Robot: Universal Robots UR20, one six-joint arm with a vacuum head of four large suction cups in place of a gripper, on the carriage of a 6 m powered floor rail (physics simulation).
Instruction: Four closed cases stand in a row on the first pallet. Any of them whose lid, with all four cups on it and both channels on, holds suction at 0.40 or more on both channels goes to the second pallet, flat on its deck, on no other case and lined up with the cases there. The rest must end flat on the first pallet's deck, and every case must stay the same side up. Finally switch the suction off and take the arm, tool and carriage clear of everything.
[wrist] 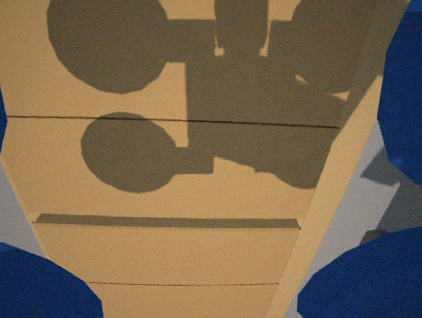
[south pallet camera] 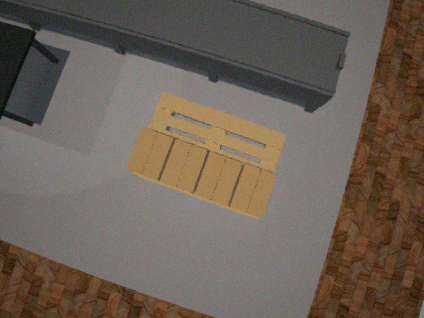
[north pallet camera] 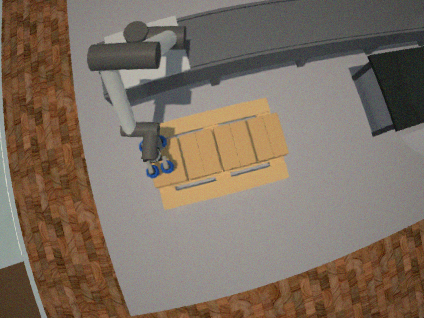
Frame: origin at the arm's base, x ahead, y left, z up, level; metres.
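Seen in the pictures: hand at its tool point: (wrist: 197,219).
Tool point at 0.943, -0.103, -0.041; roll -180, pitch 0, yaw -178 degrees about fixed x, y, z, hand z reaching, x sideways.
Observation:
Pixels of each thing's middle, then the offset from my tool point to it, as dx, dy, dz. Level surfaces: height alone.
- leftmost case at the middle of its body: (wrist: 171,87) (north pallet camera: 167,163) +0.035, +0.037, -0.278
- second case at the middle of its body: (wrist: 175,235) (north pallet camera: 200,155) +0.042, +0.340, -0.278
- third case at the middle of its body: (north pallet camera: 233,146) +0.049, +0.643, -0.278
- rightmost case at the middle of its body: (north pallet camera: 266,138) +0.056, +0.946, -0.278
- dark raised table at its surface level: dz +0.001
In the north pallet view, four closed tan cases stand side by side on a wooden pallet (north pallet camera: 230,186): the leftmost case (north pallet camera: 172,176) (wrist: 55,170), the second case (north pallet camera: 200,154) (wrist: 165,255), the third case (north pallet camera: 235,145) and the rightmost case (north pallet camera: 268,135). My vacuum head (north pallet camera: 156,156) (wrist: 200,190) is over the leftmost case. In the wrist view its cup shadows lie on that lid, apart from the blue cups, so it hovers with nothing held. In the south pallet view, several closed cases (south pallet camera: 182,165) stand in a row along the near side of another pallet (south pallet camera: 220,120).
The grey floor rail (north pallet camera: 300,35) (south pallet camera: 175,30) runs behind both pallets. The pale carriage (north pallet camera: 140,75) is at its left part in the north view, with the arm (north pallet camera: 120,102) reaching down from it. A dark raised table (north pallet camera: 400,90) (south pallet camera: 12,65) stands between the pallet areas.

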